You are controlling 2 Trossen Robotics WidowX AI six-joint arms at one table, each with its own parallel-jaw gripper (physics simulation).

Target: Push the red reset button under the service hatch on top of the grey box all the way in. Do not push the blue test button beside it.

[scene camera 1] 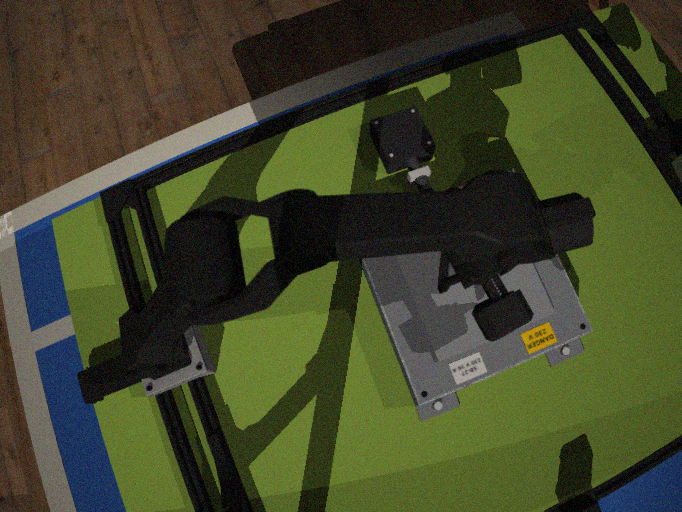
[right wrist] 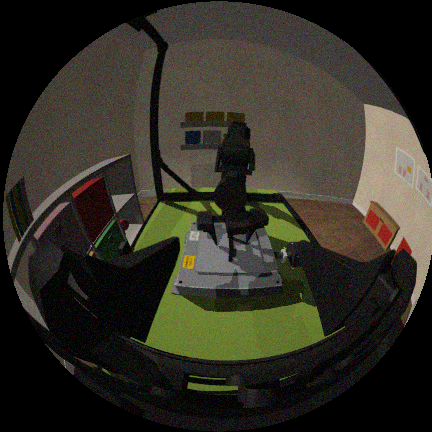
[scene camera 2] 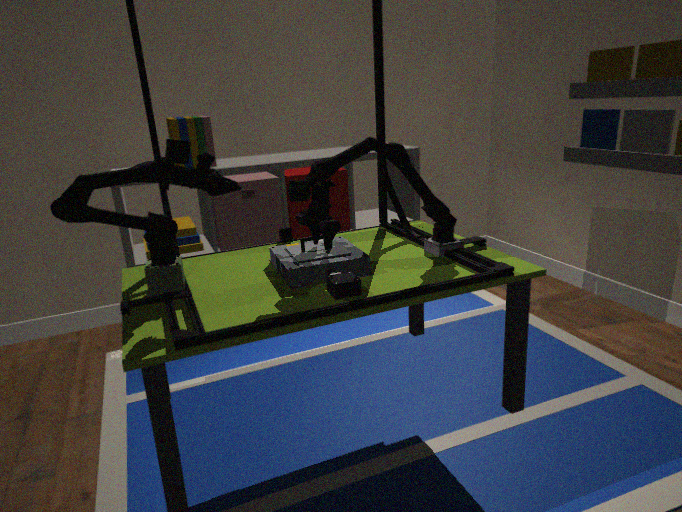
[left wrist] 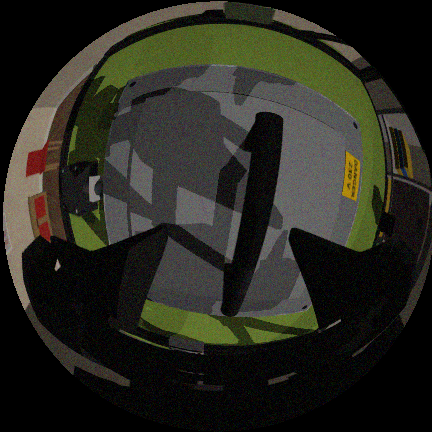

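Note:
The grey box (scene camera 1: 435, 380) (scene camera 2: 291, 266) (left wrist: 310, 95) (right wrist: 225, 288) stands on the green table. Its hatch (left wrist: 310, 175) lies flat on top, with a raised black bar handle (left wrist: 260, 200). My left gripper (left wrist: 230, 233) (scene camera 2: 316, 242) (right wrist: 231, 242) is open, pointing down low over the hatch, with a finger on each side of the handle in the left wrist view. In scene camera 1 the left arm hides much of the box top. The red and the blue button do not show in any view. My right gripper (scene camera 2: 237, 186) is open and empty, raised left of the box in scene camera 2.
A black junction box (scene camera 1: 402, 140) (scene camera 2: 343, 283) (left wrist: 77, 187) with a pale connector stands close beside the grey box. A yellow danger label (scene camera 1: 539, 337) (left wrist: 351, 175) (right wrist: 188, 262) and a white label (scene camera 1: 467, 368) mark the box top. Dark rails frame the table.

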